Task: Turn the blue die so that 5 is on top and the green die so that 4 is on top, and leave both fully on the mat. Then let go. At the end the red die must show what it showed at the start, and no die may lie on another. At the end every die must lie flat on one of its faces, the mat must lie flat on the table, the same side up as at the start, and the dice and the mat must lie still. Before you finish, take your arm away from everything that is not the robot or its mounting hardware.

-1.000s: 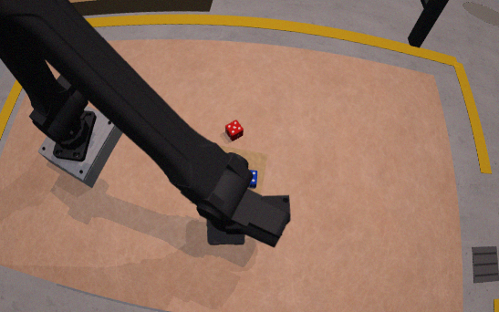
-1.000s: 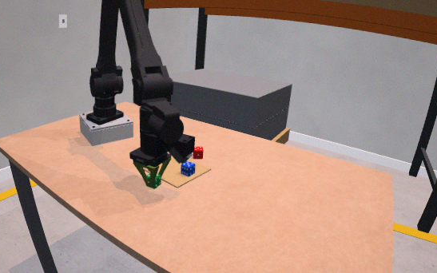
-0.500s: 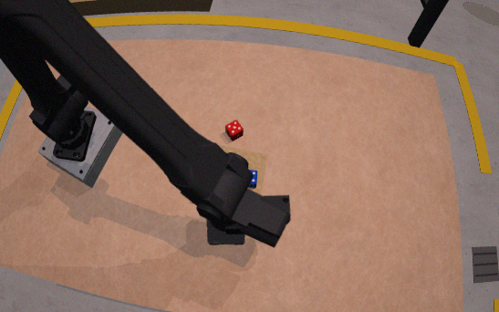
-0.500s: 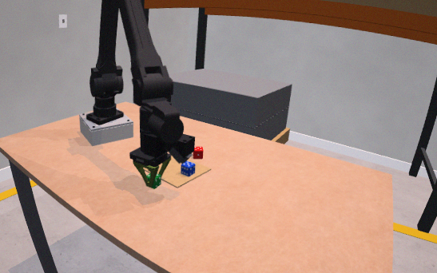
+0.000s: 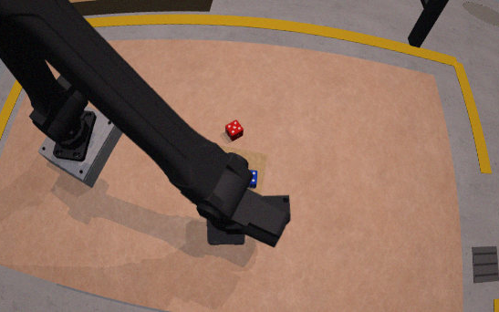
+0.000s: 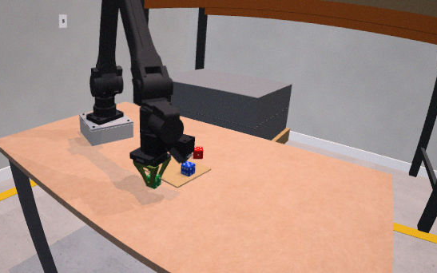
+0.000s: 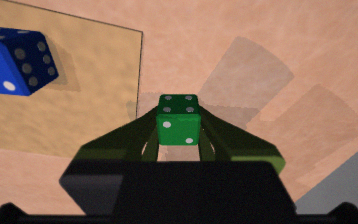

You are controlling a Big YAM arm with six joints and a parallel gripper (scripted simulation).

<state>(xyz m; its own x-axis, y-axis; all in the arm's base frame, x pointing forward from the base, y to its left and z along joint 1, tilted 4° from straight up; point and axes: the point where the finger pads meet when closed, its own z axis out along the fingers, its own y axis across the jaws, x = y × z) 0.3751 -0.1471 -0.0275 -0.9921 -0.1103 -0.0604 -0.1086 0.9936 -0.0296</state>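
Now: hand 21 cm to the right of the red die. From my hand the other things lie so: tan mat 11 cm to the left, 1 cm below; then green die right at my hand; then blue die 10 cm to the left, 4 cm ahead, 1 cm above.
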